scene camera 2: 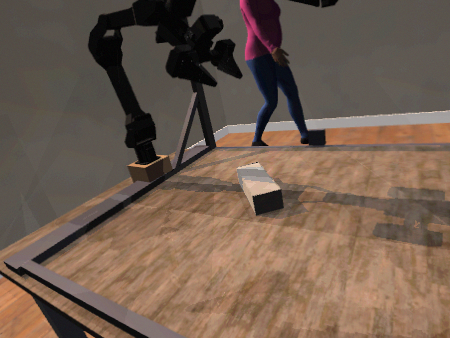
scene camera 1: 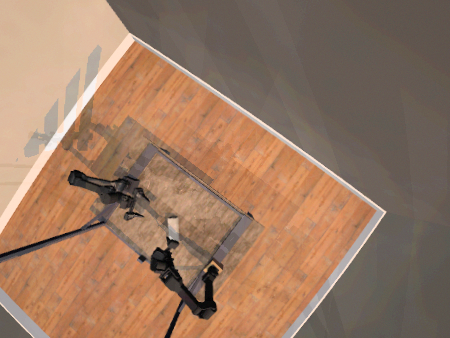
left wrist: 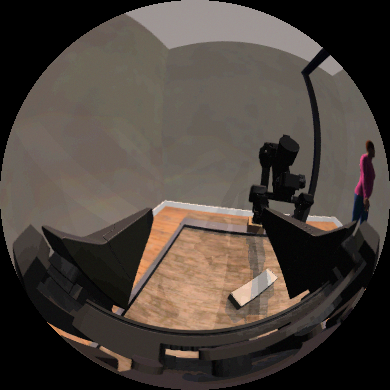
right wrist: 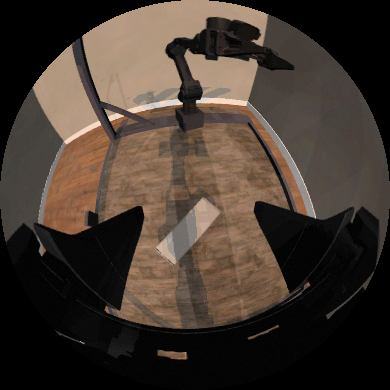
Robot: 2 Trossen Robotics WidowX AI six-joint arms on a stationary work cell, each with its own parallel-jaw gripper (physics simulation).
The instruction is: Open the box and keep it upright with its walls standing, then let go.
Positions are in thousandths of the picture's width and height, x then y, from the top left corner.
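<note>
Open and empty, the left gripper (left wrist: 537, 547), (right wrist: 722, 153) holds nothing. The right gripper (scene camera 2: 510, 241), (left wrist: 719, 591), (right wrist: 514, 537) is open as well and has nothing in its grasp. The scene also contains a tan base block (scene camera 2: 328, 513) and a dark metal frame (scene camera 2: 61, 774).
</note>
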